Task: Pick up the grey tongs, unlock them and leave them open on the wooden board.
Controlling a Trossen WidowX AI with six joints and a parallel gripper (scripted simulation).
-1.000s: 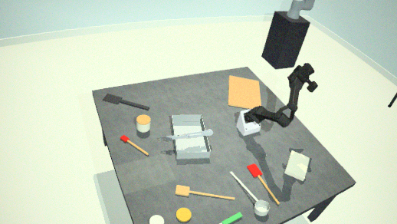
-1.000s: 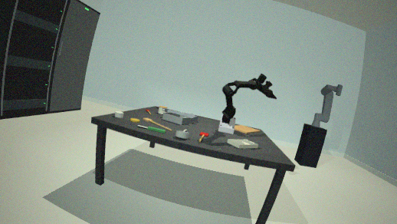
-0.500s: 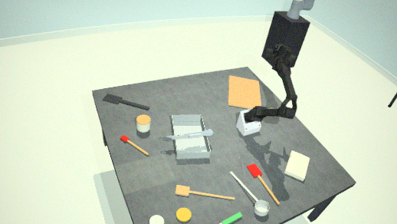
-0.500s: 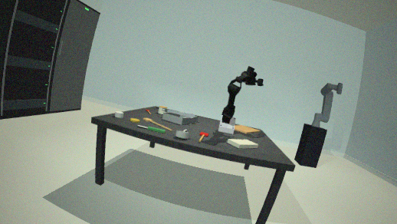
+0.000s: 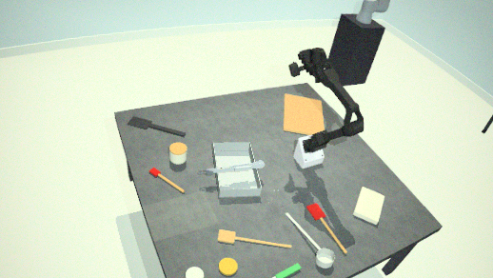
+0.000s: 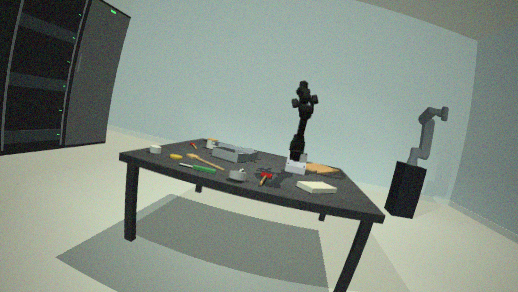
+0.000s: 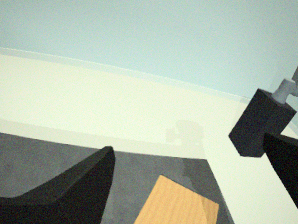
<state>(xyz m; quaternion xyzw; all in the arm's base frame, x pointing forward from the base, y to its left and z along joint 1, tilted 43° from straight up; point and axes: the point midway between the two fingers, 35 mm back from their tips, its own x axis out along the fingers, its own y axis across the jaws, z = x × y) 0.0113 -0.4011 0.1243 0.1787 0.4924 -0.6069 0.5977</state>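
Now: gripper tip 43 cm above the grey roasting tin, 39 cm short of it and 22 cm to the right of it. The rest, counted from my gripper tip: wooden board 45 cm below, 19 cm behind, 9 cm to the right; yellow lock piece 48 cm ahead, 39 cm below, 24 cm to the left; cork-lidded jar 62 cm ahead, 42 cm below, 5 cm to the left.
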